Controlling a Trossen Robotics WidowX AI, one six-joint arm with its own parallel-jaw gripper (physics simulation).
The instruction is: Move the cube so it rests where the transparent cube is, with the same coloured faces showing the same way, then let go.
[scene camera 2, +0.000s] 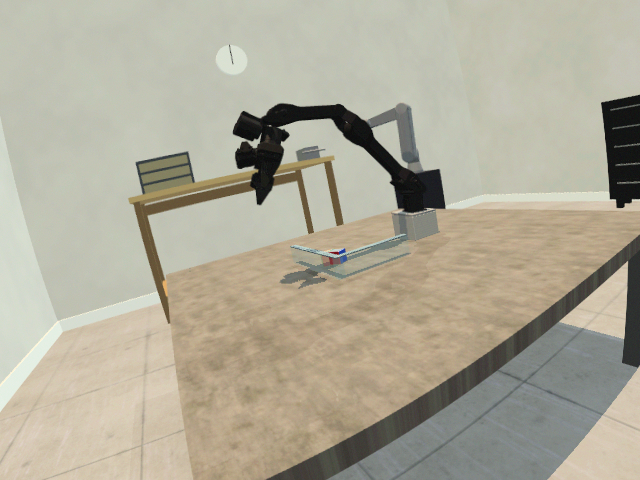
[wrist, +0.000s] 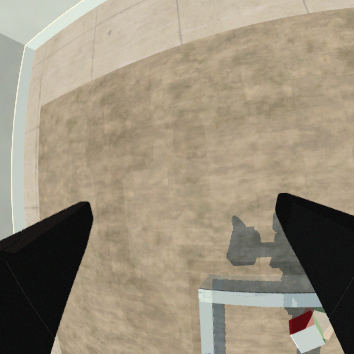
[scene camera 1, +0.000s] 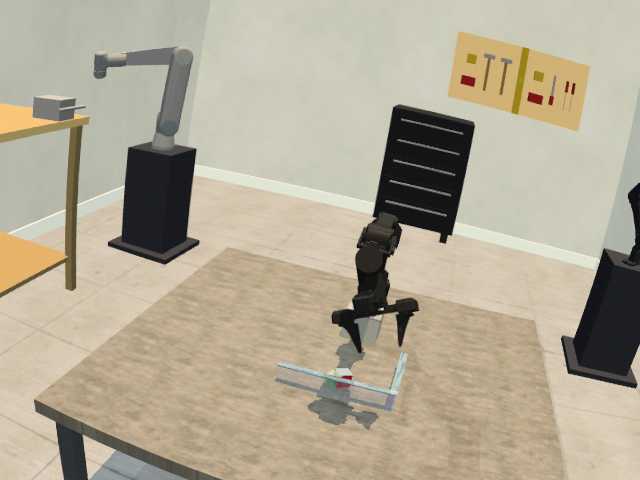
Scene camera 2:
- my gripper: 261,196
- L-shaped fence: 344,265
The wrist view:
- my gripper: 185,206
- cube: 297,330, on the table
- L-shaped fence: 256,290
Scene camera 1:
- my gripper: 380,350
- L-shaped fence: 365,395
